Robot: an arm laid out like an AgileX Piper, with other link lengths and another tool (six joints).
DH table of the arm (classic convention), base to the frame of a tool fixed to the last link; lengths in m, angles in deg. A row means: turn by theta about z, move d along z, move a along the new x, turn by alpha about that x. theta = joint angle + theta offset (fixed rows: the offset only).
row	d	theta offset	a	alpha
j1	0.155	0	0	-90
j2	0	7.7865	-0.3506	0
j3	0	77.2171	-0.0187	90
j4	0.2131	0	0	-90
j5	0	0	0	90
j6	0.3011	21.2	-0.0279	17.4
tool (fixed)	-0.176	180	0	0
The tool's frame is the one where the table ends.
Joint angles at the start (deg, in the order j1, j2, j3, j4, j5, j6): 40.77 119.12 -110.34 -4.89 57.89 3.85
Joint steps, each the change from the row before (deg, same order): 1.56 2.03 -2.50 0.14 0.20 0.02; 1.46 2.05 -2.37 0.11 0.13 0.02; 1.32 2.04 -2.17 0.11 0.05 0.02; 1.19 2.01 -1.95 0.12 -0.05 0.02; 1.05 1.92 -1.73 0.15 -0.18 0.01; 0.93 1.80 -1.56 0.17 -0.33 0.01; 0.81 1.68 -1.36 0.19 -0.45 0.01; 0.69 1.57 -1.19 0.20 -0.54 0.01; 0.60 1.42 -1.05 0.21 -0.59 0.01; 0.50 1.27 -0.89 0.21 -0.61 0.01; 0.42 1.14 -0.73 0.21 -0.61 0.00
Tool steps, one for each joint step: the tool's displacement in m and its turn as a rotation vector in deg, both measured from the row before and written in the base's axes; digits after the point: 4 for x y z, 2 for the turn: -0.0027 0.0173 -0.0053 0.29 -0.11 1.52; -0.0029 0.0165 -0.0064 0.22 -0.06 1.43; -0.0028 0.0153 -0.0077 0.14 0.03 1.29; -0.0027 0.0142 -0.0087 0.08 0.10 1.17; -0.0026 0.0129 -0.0091 0.10 0.12 1.05; -0.0024 0.0118 -0.0088 0.18 0.07 0.94; -0.0022 0.0106 -0.0087 0.23 0.06 0.82; -0.0018 0.0094 -0.0085 0.26 0.05 0.70; -0.0017 0.0084 -0.0078 0.31 0.03 0.61; -0.0014 0.0072 -0.0072 0.32 0.02 0.51; -0.0012 0.0062 -0.0068 0.29 0.04 0.44
